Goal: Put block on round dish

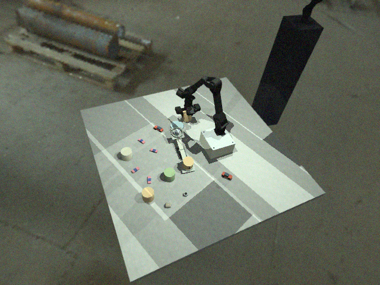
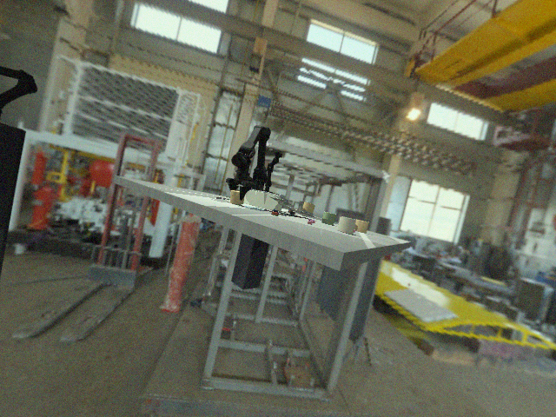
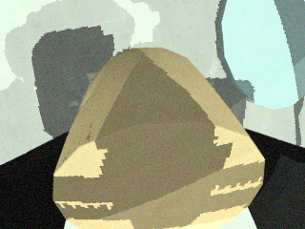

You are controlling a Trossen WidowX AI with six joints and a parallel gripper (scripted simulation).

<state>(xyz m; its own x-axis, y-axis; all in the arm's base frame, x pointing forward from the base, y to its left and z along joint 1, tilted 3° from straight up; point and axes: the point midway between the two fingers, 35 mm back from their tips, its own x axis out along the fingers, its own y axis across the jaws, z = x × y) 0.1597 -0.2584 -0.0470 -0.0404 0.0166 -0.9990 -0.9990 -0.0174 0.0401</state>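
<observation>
Now: the grey block 19 cm to the left of my gripper tip, 13 cm ahead of it and 6 cm above it. Round my gripper tip: green cup: 47 cm to the left, 26 cm ahead, 1 cm above; pale blue round dish: 9 cm ahead, 5 cm to the left, 2 cm below; balance: 31 cm to the left, 13 cm ahead, 1 cm above.
</observation>
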